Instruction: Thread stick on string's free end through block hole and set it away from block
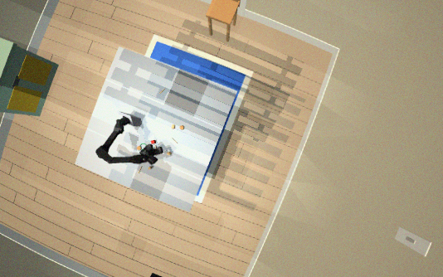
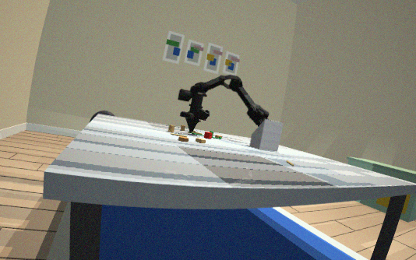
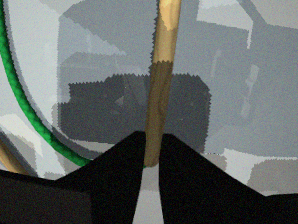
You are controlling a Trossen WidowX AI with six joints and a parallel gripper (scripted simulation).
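Now: the red block 8 cm to the left of my gripper tip and 7 cm behind it. From my gripper tip the other things lie so: stick (58 cm to the left, 20 cm behind, 1 cm below); round wooden button (19 cm behind, 4 cm to the right, 1 cm below).
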